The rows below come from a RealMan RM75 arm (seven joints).
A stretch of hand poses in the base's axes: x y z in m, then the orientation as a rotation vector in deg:
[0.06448, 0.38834, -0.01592, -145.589, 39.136, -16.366]
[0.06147, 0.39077, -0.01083, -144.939, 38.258, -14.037]
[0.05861, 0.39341, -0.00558, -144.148, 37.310, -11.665]
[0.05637, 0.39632, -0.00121, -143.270, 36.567, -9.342]
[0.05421, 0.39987, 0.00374, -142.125, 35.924, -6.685]
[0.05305, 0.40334, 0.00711, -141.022, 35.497, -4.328]
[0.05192, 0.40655, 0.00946, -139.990, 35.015, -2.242]
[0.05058, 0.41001, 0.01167, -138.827, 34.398, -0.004]
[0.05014, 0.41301, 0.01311, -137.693, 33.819, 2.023]
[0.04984, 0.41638, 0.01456, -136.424, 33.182, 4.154]
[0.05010, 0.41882, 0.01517, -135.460, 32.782, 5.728]
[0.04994, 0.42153, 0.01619, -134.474, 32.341, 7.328]
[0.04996, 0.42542, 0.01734, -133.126, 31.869, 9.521]
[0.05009, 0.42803, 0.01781, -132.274, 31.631, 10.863]
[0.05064, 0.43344, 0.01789, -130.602, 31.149, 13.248]
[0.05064, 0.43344, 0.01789, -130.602, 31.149, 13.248]
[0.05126, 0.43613, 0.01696, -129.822, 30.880, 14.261]
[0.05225, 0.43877, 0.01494, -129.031, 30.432, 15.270]
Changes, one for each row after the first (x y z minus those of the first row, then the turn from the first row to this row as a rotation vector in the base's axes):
[-0.00301, 0.00243, 0.00509, 1.332, 1.158, 0.998]
[-0.00587, 0.00507, 0.01034, 2.790, 2.312, 2.046]
[-0.00811, 0.00798, 0.01471, 4.268, 3.481, 2.936]
[-0.01027, 0.01153, 0.01966, 6.039, 4.856, 3.798]
[-0.01143, 0.01500, 0.02303, 7.652, 6.112, 4.455]
[-0.01256, 0.01821, 0.02538, 9.125, 7.207, 5.109]
[-0.01390, 0.02167, 0.02759, 10.749, 8.369, 5.883]
[-0.01434, 0.02467, 0.02903, 12.281, 9.417, 6.596]
[-0.01464, 0.02804, 0.03048, 13.949, 10.518, 7.364]
[-0.01438, 0.03048, 0.03109, 15.187, 11.356, 7.880]
[-0.01454, 0.03319, 0.03211, 16.443, 12.211, 8.431]
[-0.01452, 0.03708, 0.03326, 18.130, 13.435, 9.090]
[-0.01439, 0.03969, 0.03373, 19.172, 14.202, 9.453]
[-0.01384, 0.04510, 0.03381, 21.165, 15.543, 10.134]
[-0.01384, 0.04510, 0.03381, 21.165, 15.543, 10.134]
[-0.01322, 0.04779, 0.03288, 22.078, 16.094, 10.468]
[-0.01223, 0.05043, 0.03086, 23.015, 16.606, 10.939]

